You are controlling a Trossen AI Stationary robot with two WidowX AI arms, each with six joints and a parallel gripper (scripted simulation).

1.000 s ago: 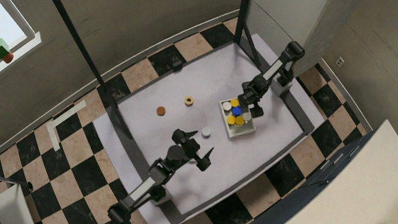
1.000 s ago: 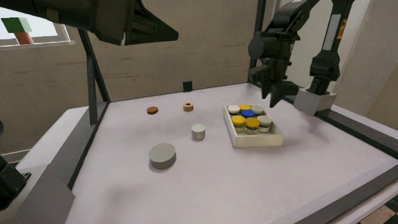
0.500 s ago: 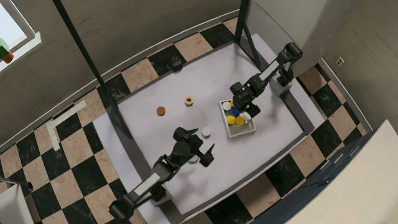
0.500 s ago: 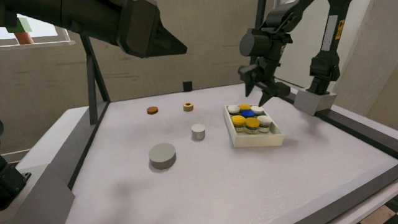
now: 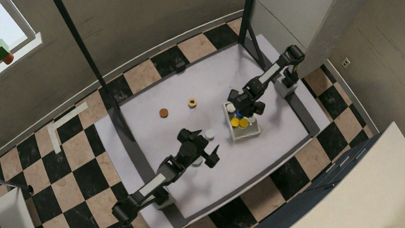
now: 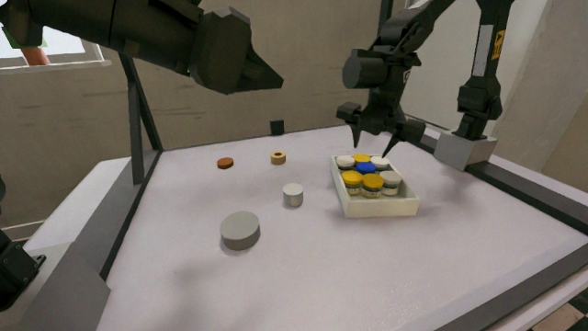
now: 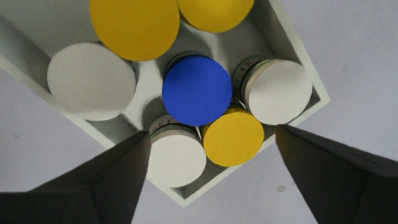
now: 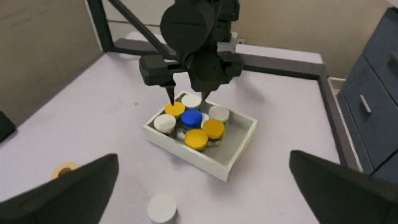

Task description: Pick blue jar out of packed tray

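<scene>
My left hand is 9 cm above the blue jar and 1 cm to the left of it. From my left hand the other things lie so: wide grey disc: 34 cm to the right, 10 cm below, 2 cm ahead; then tan ring: 22 cm behind, 15 cm to the right, 10 cm below; then brown disc: 30 cm to the right, 27 cm behind, 11 cm below.
</scene>
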